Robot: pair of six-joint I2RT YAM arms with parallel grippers.
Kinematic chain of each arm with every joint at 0, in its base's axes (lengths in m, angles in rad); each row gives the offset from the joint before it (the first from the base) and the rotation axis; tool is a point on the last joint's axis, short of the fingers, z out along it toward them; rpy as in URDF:
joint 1: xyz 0 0 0.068 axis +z
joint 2: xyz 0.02 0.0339 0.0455 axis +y
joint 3: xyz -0.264 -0.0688 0 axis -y
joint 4: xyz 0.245 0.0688 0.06 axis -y
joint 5: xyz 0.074 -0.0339 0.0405 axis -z
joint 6: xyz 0.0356 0 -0.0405 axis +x
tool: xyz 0 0 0 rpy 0 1.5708 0
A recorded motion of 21 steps. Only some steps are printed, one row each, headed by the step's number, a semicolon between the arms.
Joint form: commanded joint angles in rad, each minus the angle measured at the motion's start. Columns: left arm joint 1, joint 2, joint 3, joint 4, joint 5, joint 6; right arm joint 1, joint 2, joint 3, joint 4, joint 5, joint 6.
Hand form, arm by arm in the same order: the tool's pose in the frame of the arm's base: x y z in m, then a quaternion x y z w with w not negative. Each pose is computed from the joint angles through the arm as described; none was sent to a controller.
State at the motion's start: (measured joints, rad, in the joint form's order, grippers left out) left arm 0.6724 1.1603 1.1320 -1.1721 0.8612 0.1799; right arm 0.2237 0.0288 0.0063 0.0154 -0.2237 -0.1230
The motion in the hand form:
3: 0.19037 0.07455 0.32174 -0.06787 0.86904 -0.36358 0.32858; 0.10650 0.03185 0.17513 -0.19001 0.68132 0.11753 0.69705
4: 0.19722 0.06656 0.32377 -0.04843 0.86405 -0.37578 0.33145; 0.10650 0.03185 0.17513 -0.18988 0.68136 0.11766 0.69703
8: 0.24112 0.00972 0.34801 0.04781 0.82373 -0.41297 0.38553; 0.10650 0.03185 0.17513 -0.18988 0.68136 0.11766 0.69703
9: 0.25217 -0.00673 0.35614 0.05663 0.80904 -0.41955 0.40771; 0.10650 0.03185 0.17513 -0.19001 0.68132 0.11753 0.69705
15: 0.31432 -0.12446 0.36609 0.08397 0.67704 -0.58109 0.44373; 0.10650 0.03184 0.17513 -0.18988 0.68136 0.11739 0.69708
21: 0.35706 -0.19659 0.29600 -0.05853 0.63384 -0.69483 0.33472; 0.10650 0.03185 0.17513 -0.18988 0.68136 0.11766 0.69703
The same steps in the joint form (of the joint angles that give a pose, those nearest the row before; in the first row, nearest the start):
3: -0.1564 -0.0008 -0.0072 0.0843 0.0950 -0.0549; -0.0023 -0.0053 -0.0012 0.0024 0.0061 0.0179
4: -0.2053 0.0004 -0.0073 0.1278 0.1099 -0.0874; -0.0023 -0.0053 -0.0012 0.0024 0.0061 0.0183
8: -0.5134 0.0076 -0.0072 0.5642 0.0702 -0.3929; -0.0023 -0.0053 -0.0012 0.0024 0.0061 0.0183
9: -0.5898 0.0183 -0.0073 0.7053 0.0225 -0.4925; -0.0023 -0.0053 -0.0012 0.0024 0.0061 0.0179
15: -0.9789 0.2800 -0.0053 1.5789 -0.1278 -1.0376; -0.0023 -0.0054 -0.0011 0.0023 0.0065 0.0179
21: -1.1292 0.6157 -0.0007 2.0428 -0.2999 -1.5156; -0.0023 -0.0053 -0.0012 0.0024 0.0061 0.0183

